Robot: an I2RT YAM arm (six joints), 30 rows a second.
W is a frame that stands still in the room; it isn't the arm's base.
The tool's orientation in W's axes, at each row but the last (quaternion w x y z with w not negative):
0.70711, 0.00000, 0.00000, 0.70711
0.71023, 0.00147, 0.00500, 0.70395
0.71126, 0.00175, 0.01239, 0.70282
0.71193, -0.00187, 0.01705, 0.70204
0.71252, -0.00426, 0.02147, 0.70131
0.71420, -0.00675, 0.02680, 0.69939
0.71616, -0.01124, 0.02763, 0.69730
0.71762, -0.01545, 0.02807, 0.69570
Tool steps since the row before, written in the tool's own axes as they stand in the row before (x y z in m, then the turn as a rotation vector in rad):
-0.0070, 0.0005, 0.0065, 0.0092, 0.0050, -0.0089
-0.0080, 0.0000, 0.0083, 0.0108, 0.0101, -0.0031
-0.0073, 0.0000, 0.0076, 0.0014, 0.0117, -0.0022
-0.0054, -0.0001, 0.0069, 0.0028, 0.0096, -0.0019
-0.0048, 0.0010, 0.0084, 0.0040, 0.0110, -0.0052
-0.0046, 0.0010, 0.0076, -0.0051, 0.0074, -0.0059
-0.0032, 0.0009, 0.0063, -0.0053, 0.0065, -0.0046
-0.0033, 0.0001, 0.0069, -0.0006, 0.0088, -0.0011
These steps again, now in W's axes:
-0.0005, -0.0070, 0.0065, -0.0050, 0.0092, -0.0089
0.0000, -0.0080, 0.0083, -0.0100, 0.0109, -0.0031
0.0001, -0.0072, 0.0077, -0.0117, 0.0015, -0.0020
0.0002, -0.0052, 0.0070, -0.0096, 0.0029, -0.0018
-0.0009, -0.0045, 0.0086, -0.0111, 0.0040, -0.0051
-0.0009, -0.0042, 0.0078, -0.0077, -0.0052, -0.0054
-0.0008, -0.0028, 0.0065, -0.0067, -0.0054, -0.0042
-0.0001, -0.0029, 0.0071, -0.0088, -0.0004, -0.0009

